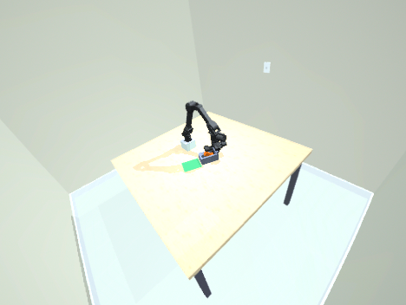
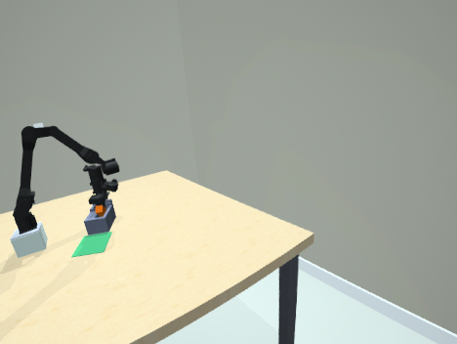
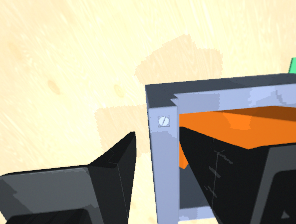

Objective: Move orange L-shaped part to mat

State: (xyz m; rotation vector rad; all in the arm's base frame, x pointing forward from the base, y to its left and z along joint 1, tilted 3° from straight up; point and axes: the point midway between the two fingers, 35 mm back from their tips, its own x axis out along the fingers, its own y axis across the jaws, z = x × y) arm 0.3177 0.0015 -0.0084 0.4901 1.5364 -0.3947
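My gripper tip is 30 mm past the orange L-shaped part and 30 mm to the left of it. Round my gripper tip: green mat 130 mm behind, 180 mm to the right, 50 mm below.
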